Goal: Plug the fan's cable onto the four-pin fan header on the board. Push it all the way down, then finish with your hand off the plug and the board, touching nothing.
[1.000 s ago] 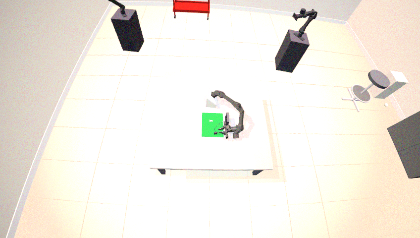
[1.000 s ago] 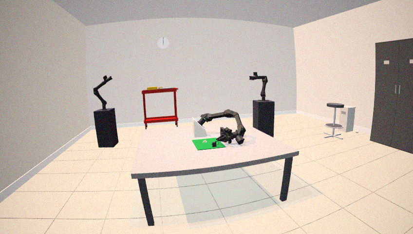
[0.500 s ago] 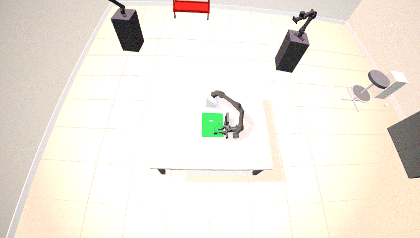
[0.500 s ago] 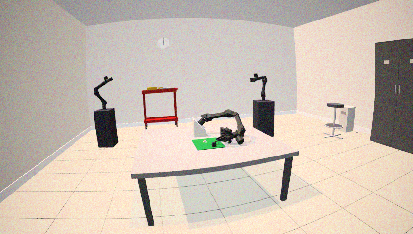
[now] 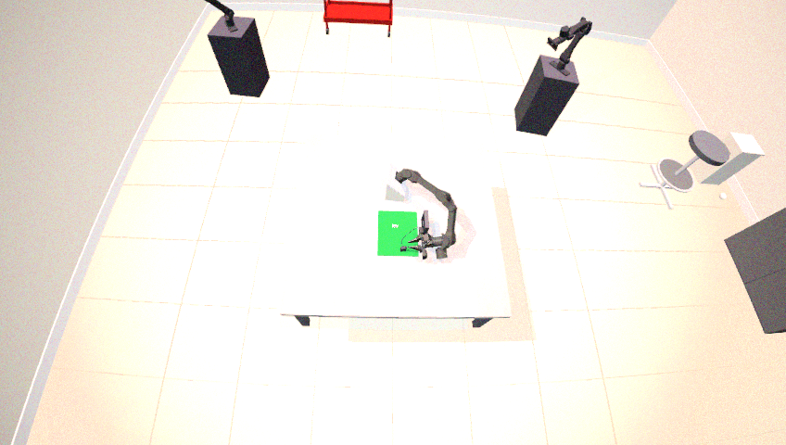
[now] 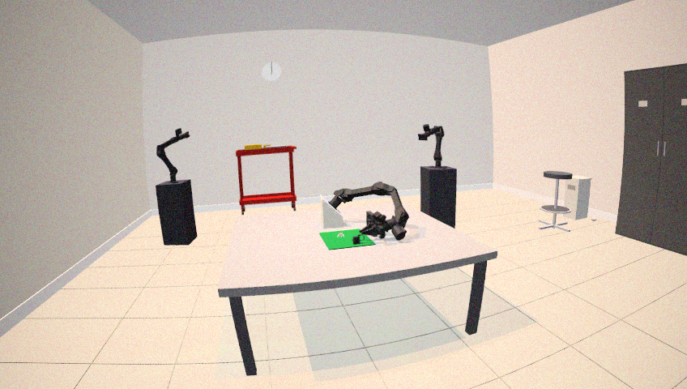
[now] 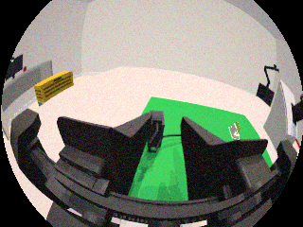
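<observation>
My gripper tip is 4 cm above the dark fan plug, 2 cm to the left of it and 2 cm short of it. The rest, counted from my gripper tip: green board: 10 cm behind, 7 cm to the right, 7 cm below; white four-pin header: 14 cm behind, 9 cm to the right, 6 cm below; black fan: 16 cm behind, 8 cm to the left.
</observation>
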